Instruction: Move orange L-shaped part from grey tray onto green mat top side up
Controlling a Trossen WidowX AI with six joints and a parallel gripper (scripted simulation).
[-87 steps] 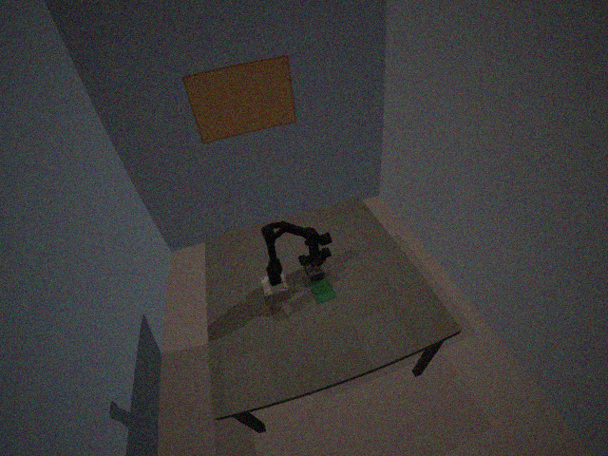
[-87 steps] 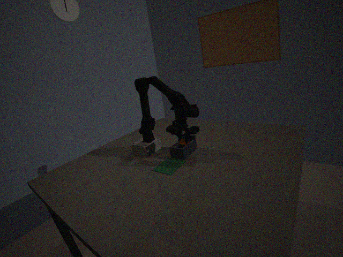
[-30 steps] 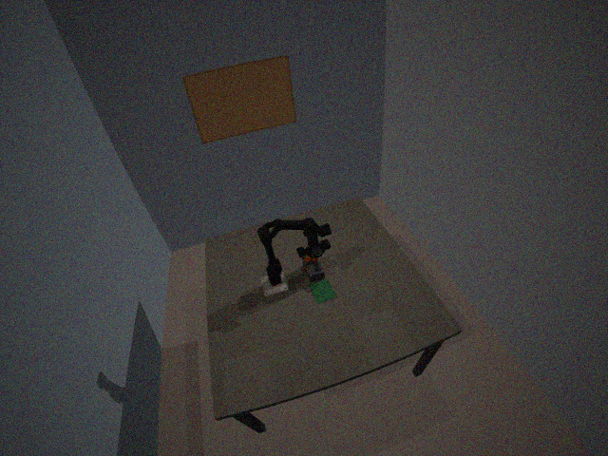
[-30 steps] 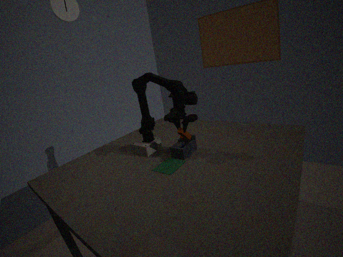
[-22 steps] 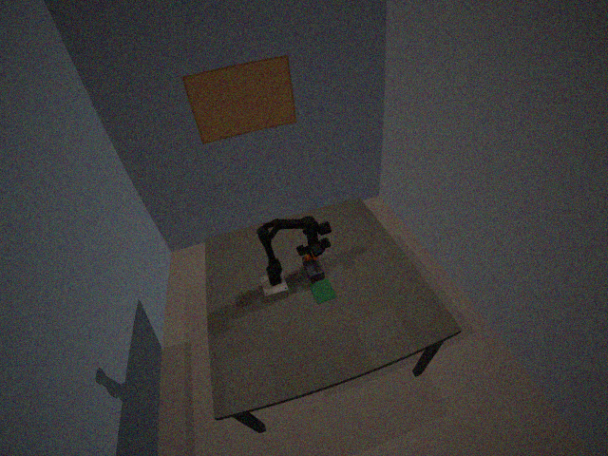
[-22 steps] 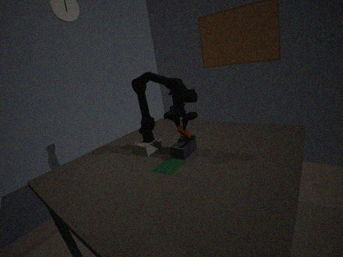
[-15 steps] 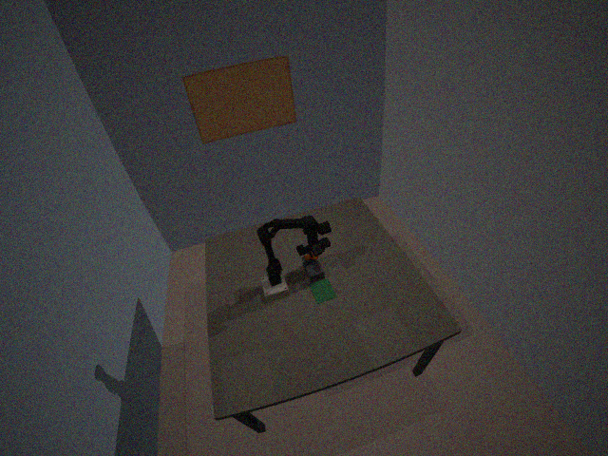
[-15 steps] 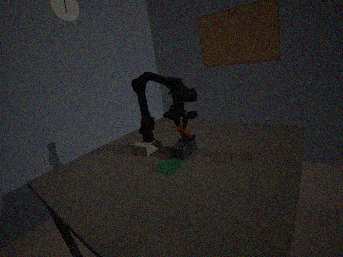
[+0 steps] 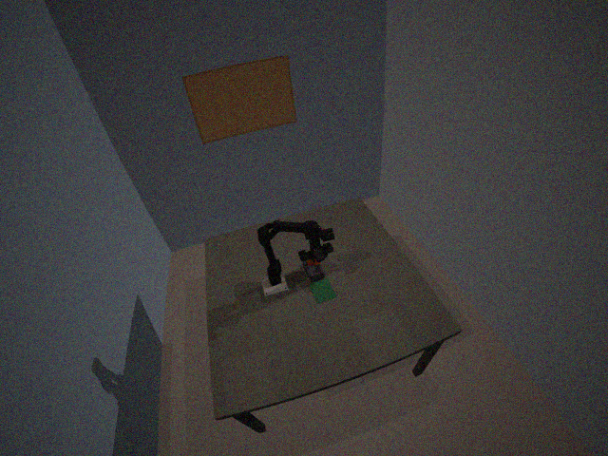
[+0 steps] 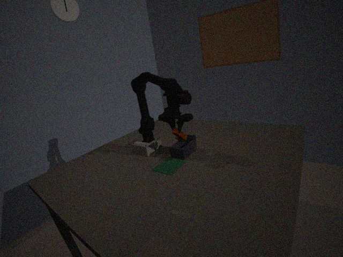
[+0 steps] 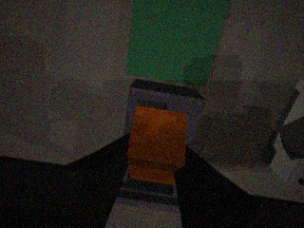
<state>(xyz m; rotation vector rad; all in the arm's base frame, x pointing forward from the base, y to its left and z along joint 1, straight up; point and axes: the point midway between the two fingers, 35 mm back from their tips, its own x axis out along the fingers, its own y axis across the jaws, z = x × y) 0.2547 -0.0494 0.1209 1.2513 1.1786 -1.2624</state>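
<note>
My gripper tip is now 170 mm above the green mat, 100 mm to the left of it and 20 mm past it. Round my gripper tip: orange L-shaped part (30 mm to the left, 30 mm below, 10 mm behind).
</note>
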